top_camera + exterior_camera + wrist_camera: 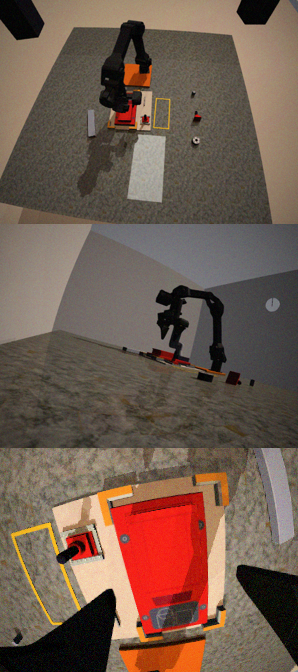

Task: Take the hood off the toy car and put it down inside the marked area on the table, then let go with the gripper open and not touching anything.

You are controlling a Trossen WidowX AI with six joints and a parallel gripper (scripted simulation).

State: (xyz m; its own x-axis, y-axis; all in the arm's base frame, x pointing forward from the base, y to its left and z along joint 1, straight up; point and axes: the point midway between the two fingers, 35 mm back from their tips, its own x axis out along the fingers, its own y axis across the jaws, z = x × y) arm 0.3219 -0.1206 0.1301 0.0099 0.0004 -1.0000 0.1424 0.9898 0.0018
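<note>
The grey mount is 100 mm to the left of my gripper tip, 70 mm below it and 40 mm ahead of it. The rest, counted from my gripper tip: grey bar 190 mm to the right, 100 mm below, 30 mm ahead.
</note>
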